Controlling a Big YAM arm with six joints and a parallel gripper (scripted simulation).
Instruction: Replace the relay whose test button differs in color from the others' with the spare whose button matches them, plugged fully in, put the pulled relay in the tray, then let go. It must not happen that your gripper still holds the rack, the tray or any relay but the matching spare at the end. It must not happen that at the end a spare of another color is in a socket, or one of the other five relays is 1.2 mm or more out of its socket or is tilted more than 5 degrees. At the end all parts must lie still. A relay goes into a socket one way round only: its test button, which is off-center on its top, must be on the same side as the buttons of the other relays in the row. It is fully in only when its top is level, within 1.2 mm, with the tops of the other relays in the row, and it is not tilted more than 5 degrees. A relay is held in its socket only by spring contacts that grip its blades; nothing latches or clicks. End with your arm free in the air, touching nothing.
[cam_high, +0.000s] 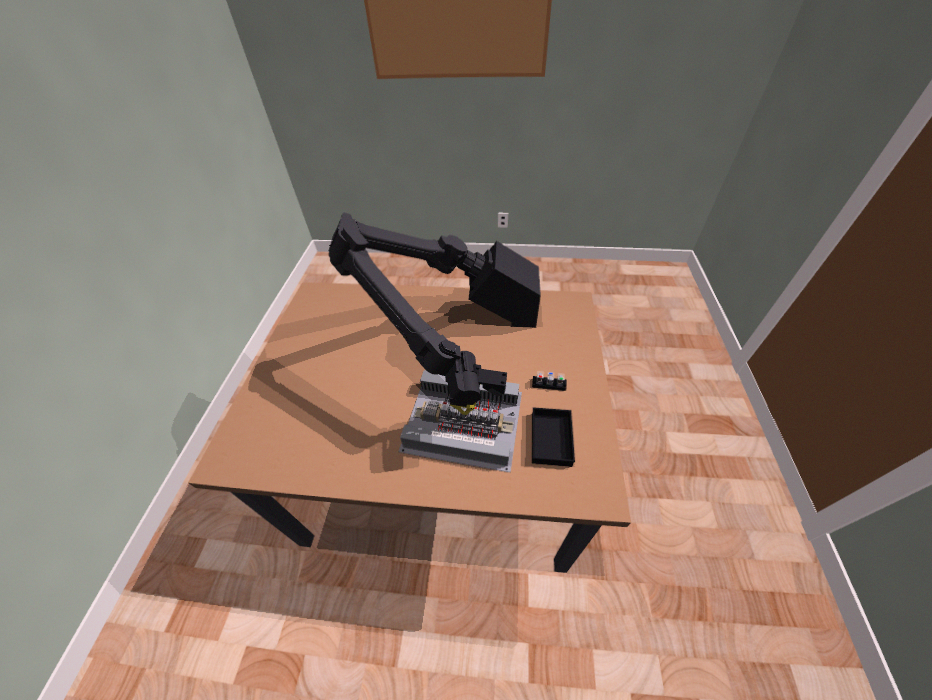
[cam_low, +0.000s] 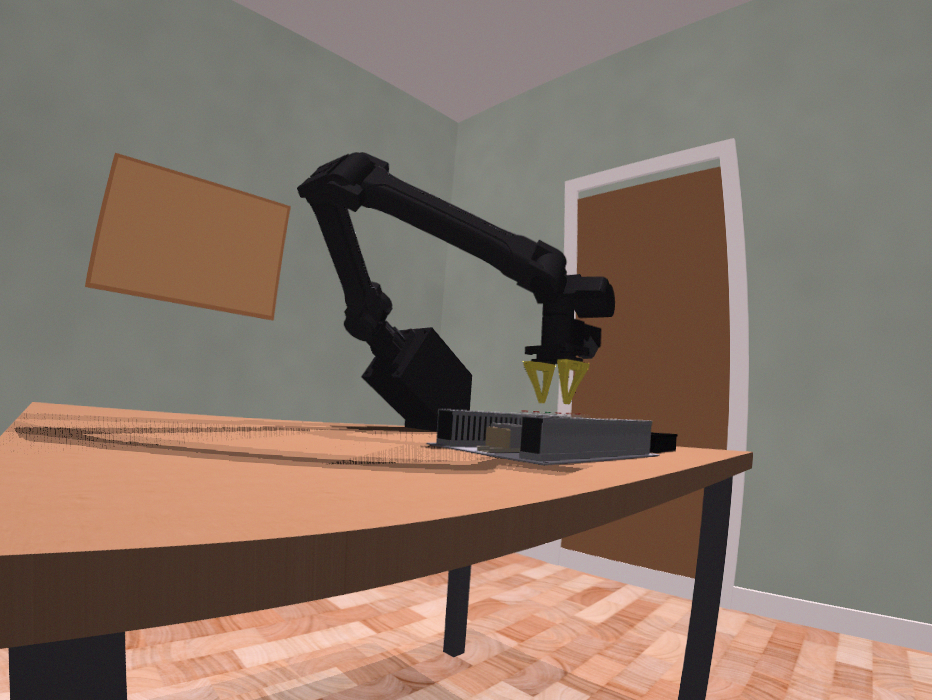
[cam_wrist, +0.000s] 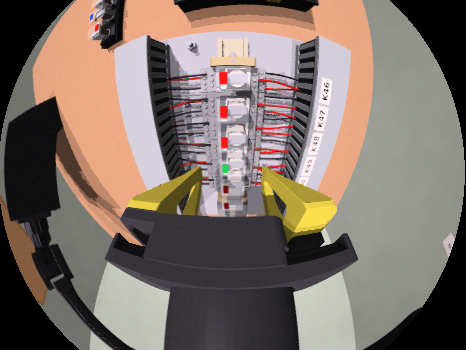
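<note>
My gripper is now 1 cm to the left of the grey relay panel and 9 cm above it. Round my hand: black tray (7 cm ahead, 24 cm to the left, 8 cm below).
</note>
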